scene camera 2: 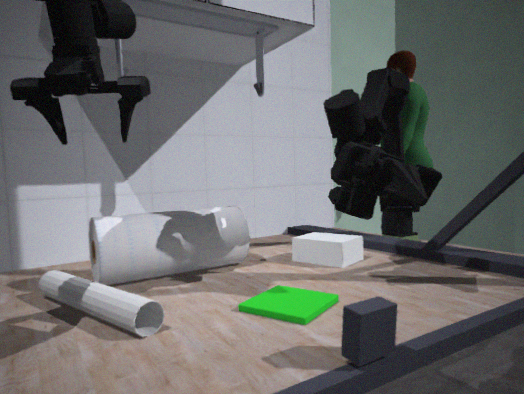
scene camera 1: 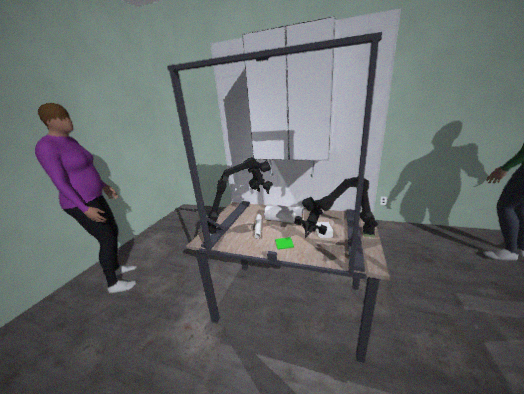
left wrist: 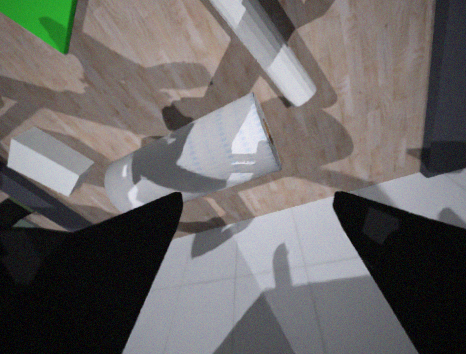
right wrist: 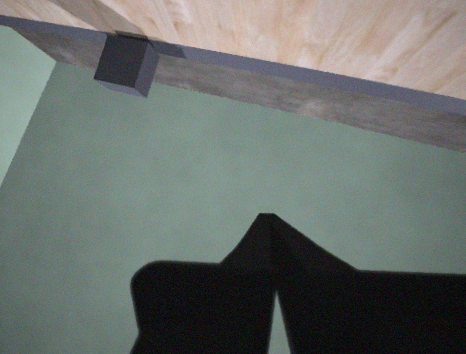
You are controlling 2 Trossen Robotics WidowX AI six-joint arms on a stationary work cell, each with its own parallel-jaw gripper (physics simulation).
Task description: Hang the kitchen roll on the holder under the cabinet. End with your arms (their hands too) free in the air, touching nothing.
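Frame: origin at the left arm's base, x ahead, y left, z up, level; centimetres.
Seen in the pictures: left gripper, fingertip midpoint: [scene camera 2: 95, 143] [scene camera 1: 263, 192] [left wrist: 256, 199]; right gripper, fingertip midpoint: [scene camera 2: 424, 201] [scene camera 1: 305, 237] [right wrist: 265, 220]; left arm's base at its link origin: [scene camera 1: 211, 231]; right arm's base at its link origin: [scene camera 2: 399, 234] [scene camera 1: 368, 231] [left wrist: 14, 208].
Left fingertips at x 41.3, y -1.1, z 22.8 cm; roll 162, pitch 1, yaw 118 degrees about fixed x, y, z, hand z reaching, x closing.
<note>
Pixels of each thing's top centre, then the offset from my left fingertips to it. "spot": a spot on its surface instead.
- kitchen roll at its top centre: [left wrist: 182, 186] [scene camera 2: 170, 211] [scene camera 1: 284, 206] dx +13.9, dy -4.1, dz -12.6 cm
- bracket at its top centre: [scene camera 2: 257, 30] [scene camera 1: 312, 158] dx +29.6, dy -17.5, dz +24.6 cm
- thinner white hollow tube at its top centre: [left wrist: 241, 10] [scene camera 2: 92, 283] [scene camera 1: 258, 223] dx -7.8, dy -5.6, dz -20.6 cm
- white box at its top centre: [scene camera 2: 326, 236] [left wrist: 43, 171] [scene camera 1: 323, 226] dx +31.3, dy -31.0, dz -19.7 cm
- flat green square at a spot on its surface: [scene camera 2: 289, 304] [scene camera 1: 281, 243] spot: dx -0.4, dy -32.4, dz -23.8 cm
The kitchen roll [scene camera 1: 280, 214] [scene camera 2: 135, 245] [left wrist: 215, 142] is a thick white cylinder lying on its side at the back of the table. The holder shows as two thin hooked brackets hanging under the cabinet [scene camera 1: 310, 90]: one bracket [scene camera 1: 313, 169] [scene camera 2: 259, 62] at the right, the other [scene camera 2: 119, 55] partly behind my left arm. My left gripper [scene camera 1: 264, 191] [scene camera 2: 95, 143] [left wrist: 256, 199] is wide open and empty, high above the roll's left part. My right gripper [scene camera 1: 307, 235] [right wrist: 265, 220] is shut and empty, raised at the right; its fingertips are hard to make out in scene camera 2.
A thinner white hollow tube [scene camera 1: 258, 226] [scene camera 2: 102, 302] [left wrist: 270, 55] lies left of the roll. A white box [scene camera 1: 325, 230] [scene camera 2: 327, 249] [left wrist: 47, 160] and a flat green square [scene camera 1: 284, 243] [scene camera 2: 289, 304] [left wrist: 42, 22] also sit on the table. Dark frame posts [scene camera 1: 190, 150] [scene camera 1: 366, 125] stand around it.
</note>
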